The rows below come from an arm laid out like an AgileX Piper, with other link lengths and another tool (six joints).
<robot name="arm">
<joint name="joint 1" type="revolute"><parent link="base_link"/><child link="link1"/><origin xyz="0 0 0.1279" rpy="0 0 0"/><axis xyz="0 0 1"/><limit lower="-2.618" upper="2.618"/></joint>
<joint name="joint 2" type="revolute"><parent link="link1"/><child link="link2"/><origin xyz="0 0 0" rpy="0 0 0"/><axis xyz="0 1 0"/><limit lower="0" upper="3.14"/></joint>
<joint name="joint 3" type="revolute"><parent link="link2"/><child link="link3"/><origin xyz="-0.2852 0 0.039" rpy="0 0 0"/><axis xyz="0 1 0"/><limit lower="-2.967" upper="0"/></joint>
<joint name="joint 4" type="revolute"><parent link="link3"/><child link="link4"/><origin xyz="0.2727 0 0.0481" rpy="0 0 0"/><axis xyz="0.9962 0 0.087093"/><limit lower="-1.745" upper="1.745"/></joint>
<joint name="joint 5" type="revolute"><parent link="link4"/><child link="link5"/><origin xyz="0 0 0" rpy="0 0 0"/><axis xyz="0 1 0"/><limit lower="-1.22" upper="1.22"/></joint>
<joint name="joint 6" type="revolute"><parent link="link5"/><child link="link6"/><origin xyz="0.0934 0 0.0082" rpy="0 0 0"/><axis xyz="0.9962 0 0.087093"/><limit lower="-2.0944" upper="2.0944"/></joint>
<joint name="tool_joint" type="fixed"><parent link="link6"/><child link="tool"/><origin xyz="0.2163 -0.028 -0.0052" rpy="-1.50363 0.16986 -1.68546"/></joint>
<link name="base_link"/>
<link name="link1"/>
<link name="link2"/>
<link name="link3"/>
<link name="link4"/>
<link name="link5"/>
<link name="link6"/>
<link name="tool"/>
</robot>
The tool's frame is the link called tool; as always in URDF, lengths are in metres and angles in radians.
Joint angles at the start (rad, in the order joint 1, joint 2, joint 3, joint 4, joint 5, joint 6):
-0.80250, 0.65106, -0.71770, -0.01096, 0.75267, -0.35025
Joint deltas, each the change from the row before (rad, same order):
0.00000, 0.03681, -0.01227, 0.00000, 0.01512, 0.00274
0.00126, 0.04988, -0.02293, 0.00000, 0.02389, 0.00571
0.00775, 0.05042, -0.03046, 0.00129, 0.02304, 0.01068
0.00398, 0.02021, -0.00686, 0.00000, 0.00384, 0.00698
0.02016, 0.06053, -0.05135, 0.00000, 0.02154, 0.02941
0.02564, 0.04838, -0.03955, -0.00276, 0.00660, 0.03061
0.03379, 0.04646, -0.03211, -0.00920, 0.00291, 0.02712
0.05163, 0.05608, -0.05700, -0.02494, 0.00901, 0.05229
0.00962, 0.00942, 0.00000, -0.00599, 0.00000, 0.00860
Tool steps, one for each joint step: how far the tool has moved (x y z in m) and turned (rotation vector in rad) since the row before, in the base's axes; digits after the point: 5 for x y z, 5 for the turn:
0.00112, -0.00116, -0.00903, 0.03007, 0.02592, -0.00175
0.00170, -0.00116, -0.00993, 0.03965, 0.03207, -0.00252
0.00435, -0.00037, -0.00642, 0.03728, 0.02326, 0.00066
0.00203, -0.00012, -0.00412, 0.01582, 0.00838, -0.00077
0.01053, -0.00067, 0.00001, 0.03654, 0.00678, -0.00041
0.01220, -0.00009, 0.00094, 0.02412, -0.00189, 0.00371
0.01307, 0.00136, -0.00138, 0.01843, 0.00624, 0.01380
0.01853, 0.00143, 0.00539, 0.01269, -0.00165, 0.01230
0.00190, 0.00121, -0.00328, 0.00541, 0.00732, 0.00311

